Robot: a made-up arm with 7 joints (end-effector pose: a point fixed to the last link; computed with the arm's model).
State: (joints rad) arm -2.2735 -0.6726 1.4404 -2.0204 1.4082 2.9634 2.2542
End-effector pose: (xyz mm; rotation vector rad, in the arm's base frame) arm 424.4 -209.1 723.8 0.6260 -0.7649 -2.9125
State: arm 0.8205 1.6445 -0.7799 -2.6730 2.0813 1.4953 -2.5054
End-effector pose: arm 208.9 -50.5 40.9 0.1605 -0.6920 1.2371
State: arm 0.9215 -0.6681 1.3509 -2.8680 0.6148 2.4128 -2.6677
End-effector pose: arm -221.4 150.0 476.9 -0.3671 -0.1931 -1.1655
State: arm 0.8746 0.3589 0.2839 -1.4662 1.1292 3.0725 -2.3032
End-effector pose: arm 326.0 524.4 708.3 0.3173 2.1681 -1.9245
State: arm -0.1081 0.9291 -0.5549 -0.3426 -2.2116 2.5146 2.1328
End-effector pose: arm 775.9 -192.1 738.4 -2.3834 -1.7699 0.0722
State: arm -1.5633 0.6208 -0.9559 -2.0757 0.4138 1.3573 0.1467
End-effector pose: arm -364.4 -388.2 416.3 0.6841 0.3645 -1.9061
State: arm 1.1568 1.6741 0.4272 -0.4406 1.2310 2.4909 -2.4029
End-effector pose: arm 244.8 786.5 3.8 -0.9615 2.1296 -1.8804
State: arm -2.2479 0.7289 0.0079 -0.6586 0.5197 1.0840 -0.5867
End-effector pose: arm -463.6 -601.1 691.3 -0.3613 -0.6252 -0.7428
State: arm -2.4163 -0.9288 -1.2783 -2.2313 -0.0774 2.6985 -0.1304
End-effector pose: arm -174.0 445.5 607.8 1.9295 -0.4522 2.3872
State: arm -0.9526 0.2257 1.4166 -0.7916 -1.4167 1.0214 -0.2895
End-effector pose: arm 419.7 -67.5 1042.6 -1.2440 -0.1129 0.8114
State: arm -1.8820 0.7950 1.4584 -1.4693 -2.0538 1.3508 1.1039
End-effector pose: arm 286.9 -670.0 642.7 -1.7753 0.3430 -0.5255
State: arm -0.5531 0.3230 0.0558 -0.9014 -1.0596 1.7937 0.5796
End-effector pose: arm 493.6 -355.1 920.3 -1.6691 -0.2173 -0.1551
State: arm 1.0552 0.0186 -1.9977 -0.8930 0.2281 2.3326 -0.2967
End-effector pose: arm 189.1 -323.1 1114.4 -1.5690 -1.2018 0.0859
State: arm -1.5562 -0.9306 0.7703 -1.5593 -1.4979 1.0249 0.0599
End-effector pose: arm 221.5 190.0 978.8 -1.9022 1.2303 -0.6355
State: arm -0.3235 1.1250 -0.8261 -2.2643 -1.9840 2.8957 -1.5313
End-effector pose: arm 230.0 -437.4 199.8 -1.5226 -0.2061 -2.5298
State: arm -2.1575 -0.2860 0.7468 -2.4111 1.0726 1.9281 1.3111
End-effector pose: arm 110.5 -367.8 617.3 0.4679 0.2018 -2.2960
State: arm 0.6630 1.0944 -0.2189 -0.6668 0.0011 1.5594 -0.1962
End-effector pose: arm 688.8 456.3 397.7 -0.3388 -0.2926 1.6265
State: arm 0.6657 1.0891 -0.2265 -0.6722 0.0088 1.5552 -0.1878
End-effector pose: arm 688.1 455.7 400.6 -0.3397 -0.2883 1.6150
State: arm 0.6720 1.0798 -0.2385 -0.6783 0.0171 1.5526 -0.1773
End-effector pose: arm 686.4 456.3 407.1 -0.3458 -0.2891 1.6020
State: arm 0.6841 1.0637 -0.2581 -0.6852 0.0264 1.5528 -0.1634
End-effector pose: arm 683.1 458.5 419.9 -0.3604 -0.2994 1.5863
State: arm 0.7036 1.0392 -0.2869 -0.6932 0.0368 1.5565 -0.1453
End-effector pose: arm 677.3 462.6 440.4 -0.3847 -0.3217 1.5667
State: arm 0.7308 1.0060 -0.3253 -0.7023 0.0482 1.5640 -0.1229
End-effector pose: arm 668.5 468.0 469.2 -0.4177 -0.3573 1.5421
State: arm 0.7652 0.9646 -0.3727 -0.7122 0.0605 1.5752 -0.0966
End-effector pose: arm 656.5 473.8 505.8 -0.4569 -0.4068 1.5113
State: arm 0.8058 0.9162 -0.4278 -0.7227 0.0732 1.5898 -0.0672
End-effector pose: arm 640.9 478.8 549.2 -0.4986 -0.4692 1.4736
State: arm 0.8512 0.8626 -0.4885 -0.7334 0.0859 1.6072 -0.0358
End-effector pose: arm 621.9 481.7 597.6 -0.5389 -0.5422 1.4288
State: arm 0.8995 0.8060 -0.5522 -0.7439 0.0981 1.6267 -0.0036
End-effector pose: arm 600.0 481.4 648.7 -0.5740 -0.6224 1.3779
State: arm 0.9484 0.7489 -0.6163 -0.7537 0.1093 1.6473 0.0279
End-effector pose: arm 576.6 477.1 699.7 -0.6015 -0.7054 1.3224
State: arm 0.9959 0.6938 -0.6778 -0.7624 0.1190 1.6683 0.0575
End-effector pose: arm 552.8 469.1 748.1 -0.6204 -0.7867 1.2653
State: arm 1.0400 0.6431 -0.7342 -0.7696 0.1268 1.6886 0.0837
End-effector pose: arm 530.2 458.2 791.7 -0.6316 -0.8621 1.2101
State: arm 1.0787 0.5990 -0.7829 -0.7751 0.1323 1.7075 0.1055
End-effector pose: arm 510.3 446.0 828.6 -0.6368 -0.9282 1.1604
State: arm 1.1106 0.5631 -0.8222 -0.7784 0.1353 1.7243 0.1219
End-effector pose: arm 493.7 434.3 858.1 -0.6388 -0.9834 1.1197
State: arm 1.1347 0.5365 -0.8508 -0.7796 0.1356 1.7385 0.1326
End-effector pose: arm 481.1 424.8 879.7 -0.6400 -1.0266 1.0904
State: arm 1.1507 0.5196 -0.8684 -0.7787 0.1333 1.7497 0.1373
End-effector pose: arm 472.5 418.7 893.7 -0.6424 -1.0578 1.0739
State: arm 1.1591 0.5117 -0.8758 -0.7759 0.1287 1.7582 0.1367
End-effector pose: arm 467.5 416.4 901.0 -0.6469 -1.0783 1.0696
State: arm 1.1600 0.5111 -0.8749 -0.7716 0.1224 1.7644 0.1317
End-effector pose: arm 465.9 416.8 903.0 -0.6540 -1.0898 1.0745
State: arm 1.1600 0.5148 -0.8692 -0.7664 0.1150 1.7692 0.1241
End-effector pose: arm 465.0 420.4 902.0 -0.6611 -1.0974 1.0878
